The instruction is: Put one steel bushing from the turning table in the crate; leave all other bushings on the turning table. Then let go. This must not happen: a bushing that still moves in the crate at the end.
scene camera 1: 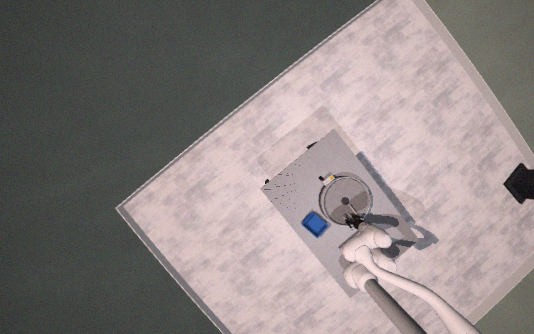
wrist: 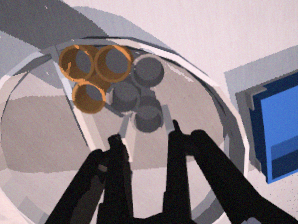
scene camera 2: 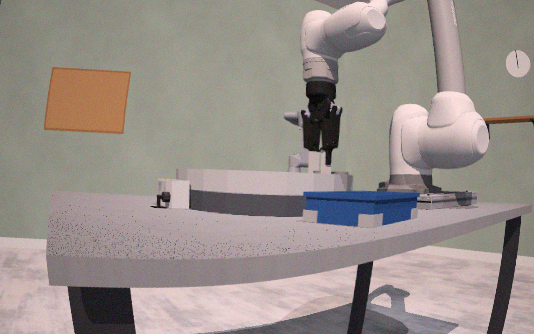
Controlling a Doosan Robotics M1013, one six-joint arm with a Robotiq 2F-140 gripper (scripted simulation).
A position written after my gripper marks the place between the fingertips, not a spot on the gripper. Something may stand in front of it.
Note:
In view: my gripper point(scene camera 2: 319, 179), an orange-tinted bushing point(wrist: 82, 101), an orange-tinted bushing point(wrist: 103, 71), an orange-tinted bushing point(wrist: 67, 60), a round grey turning table point(wrist: 50, 147) and a blue crate point(scene camera 2: 351, 208).
My gripper shows as well in the wrist view point(wrist: 148, 118).

